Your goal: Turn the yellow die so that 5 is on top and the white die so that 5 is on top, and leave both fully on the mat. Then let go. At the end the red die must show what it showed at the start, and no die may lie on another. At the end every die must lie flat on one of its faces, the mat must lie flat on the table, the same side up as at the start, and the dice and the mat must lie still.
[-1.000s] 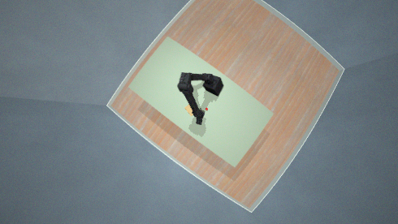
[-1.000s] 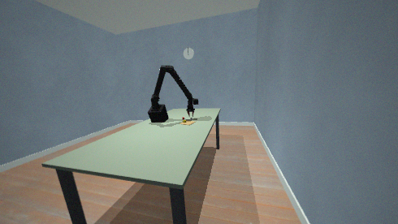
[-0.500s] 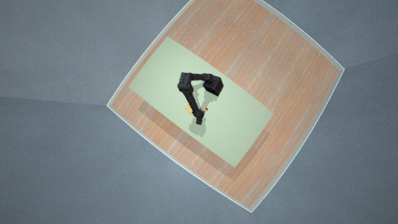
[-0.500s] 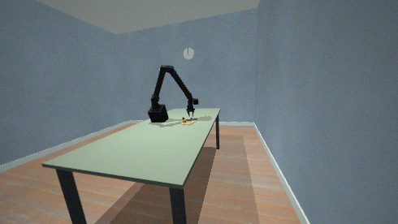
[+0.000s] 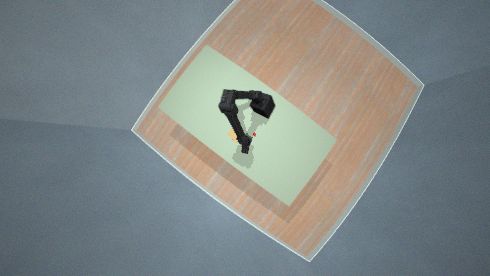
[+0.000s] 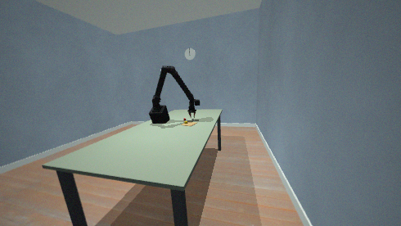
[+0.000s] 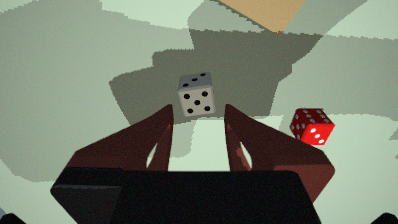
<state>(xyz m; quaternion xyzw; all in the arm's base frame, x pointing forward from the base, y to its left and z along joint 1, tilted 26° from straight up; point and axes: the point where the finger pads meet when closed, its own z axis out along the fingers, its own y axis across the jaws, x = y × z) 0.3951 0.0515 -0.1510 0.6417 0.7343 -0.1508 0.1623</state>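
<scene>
My gripper is now 3 cm above the white die. Round my hand: tan mat (14 cm to the right, 4 cm below, 1 cm behind); red die (11 cm behind, 3 cm below, 2 cm to the left); yellow die (14 cm to the right, 4 cm behind, 3 cm below).
</scene>
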